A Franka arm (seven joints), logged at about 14 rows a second.
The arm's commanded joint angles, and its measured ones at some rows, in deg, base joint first. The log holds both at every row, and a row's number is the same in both.
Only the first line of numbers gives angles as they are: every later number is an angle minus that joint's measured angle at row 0.
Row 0, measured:
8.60, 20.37, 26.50, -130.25, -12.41, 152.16, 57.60
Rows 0 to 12, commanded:
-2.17, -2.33, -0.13, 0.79, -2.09, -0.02, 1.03
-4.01, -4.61, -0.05, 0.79, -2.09, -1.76, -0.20
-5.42, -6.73, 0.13, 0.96, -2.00, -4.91, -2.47
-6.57, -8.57, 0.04, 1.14, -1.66, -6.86, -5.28
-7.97, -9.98, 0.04, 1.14, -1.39, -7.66, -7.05
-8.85, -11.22, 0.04, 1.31, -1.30, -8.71, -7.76
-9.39, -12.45, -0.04, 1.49, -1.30, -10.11, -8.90
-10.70, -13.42, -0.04, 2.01, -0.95, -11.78, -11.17
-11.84, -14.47, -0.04, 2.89, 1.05, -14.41, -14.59
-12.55, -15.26, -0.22, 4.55, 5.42, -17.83, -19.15
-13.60, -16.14, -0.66, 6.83, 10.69, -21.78, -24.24
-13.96, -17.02, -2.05, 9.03, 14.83, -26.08, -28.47
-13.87, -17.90, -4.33, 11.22, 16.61, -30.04, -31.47
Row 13, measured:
-12.77, -15.42, -1.08, 5.33, 9.40, -19.78, -21.89
